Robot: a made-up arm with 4 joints. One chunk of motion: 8 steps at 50 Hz.
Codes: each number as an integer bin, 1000 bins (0 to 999) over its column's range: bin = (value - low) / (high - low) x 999, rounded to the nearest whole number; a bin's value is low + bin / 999 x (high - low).
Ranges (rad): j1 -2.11..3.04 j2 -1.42..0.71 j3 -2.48..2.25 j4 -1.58..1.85
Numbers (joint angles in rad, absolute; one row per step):
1: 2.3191 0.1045 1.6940 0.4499
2: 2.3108 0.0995 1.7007 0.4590
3: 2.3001 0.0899 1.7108 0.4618
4: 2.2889 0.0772 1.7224 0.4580
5: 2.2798 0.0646 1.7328 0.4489
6: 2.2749 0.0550 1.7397 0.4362
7: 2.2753 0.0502 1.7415 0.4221
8: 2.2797 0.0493 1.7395 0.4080
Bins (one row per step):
1: 859 715 882 591
2: 858 713 883 594
3: 855 708 885 595
4: 853 702 888 594
5: 852 696 890 591
6: 851 692 891 587
7: 851 690 892 583
8: 852 689 891 579

